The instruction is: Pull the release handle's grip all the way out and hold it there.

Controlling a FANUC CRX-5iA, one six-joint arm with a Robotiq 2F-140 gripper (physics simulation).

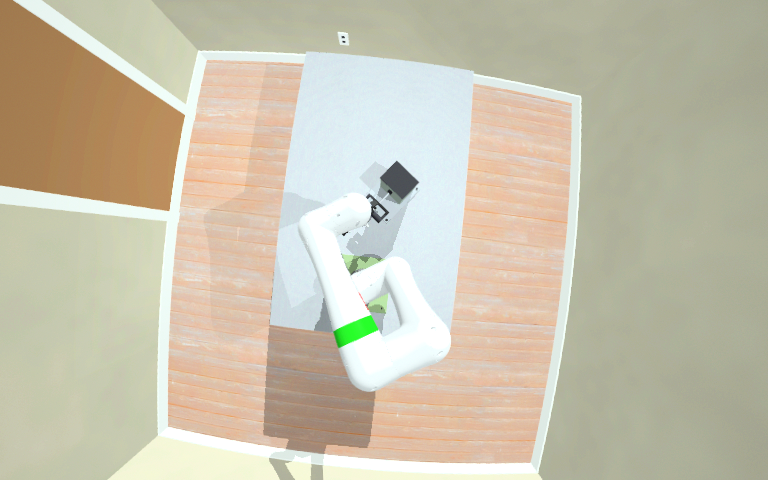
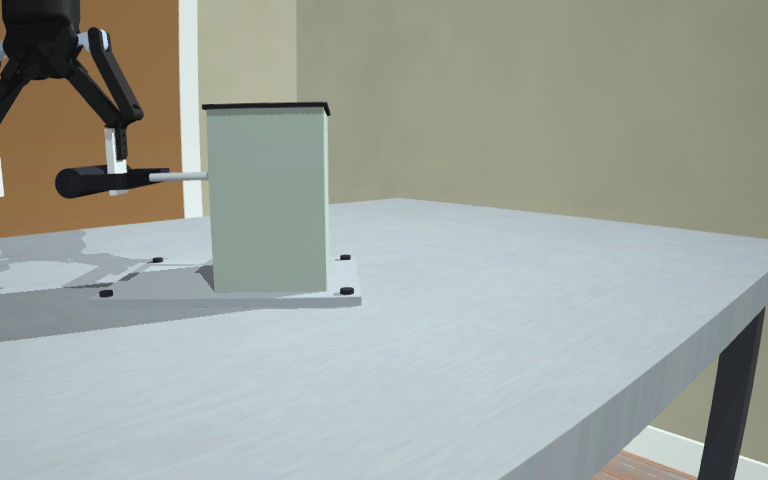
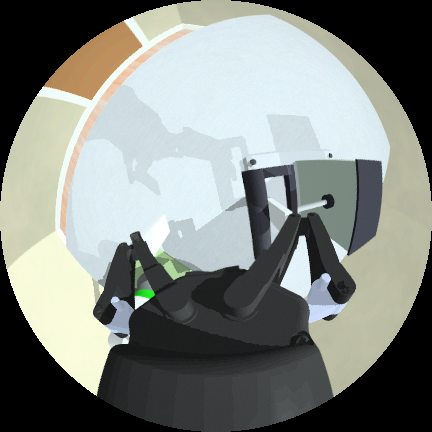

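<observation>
The release handle's dark grip [image 2: 79, 182] [image 3: 256, 210] is the outer bar of a rectangular loop, level and apart from the pale green, dark-topped housing [image 1: 399, 180] [image 2: 269, 198] [image 3: 325, 180]. A thin light rod [image 2: 180, 176] [image 3: 312, 205] shows between loop and housing. My gripper [image 2: 58, 178] [image 3: 214, 214] points down, its fingers wide open. One finger's pale pad passes down through the loop, between the grip and the housing, its tip below the loop. The other finger stands outside, on the far side of the grip. Contact between pad and bar is hard to tell.
The housing stands on a flat base plate [image 2: 226, 302] with dark bolts, on the light grey table [image 1: 396, 107] [image 2: 453, 339]. The white arm [image 1: 331, 271] reaches over a green patch [image 1: 382, 303] near the table's lower edge. Walls stand beyond the table.
</observation>
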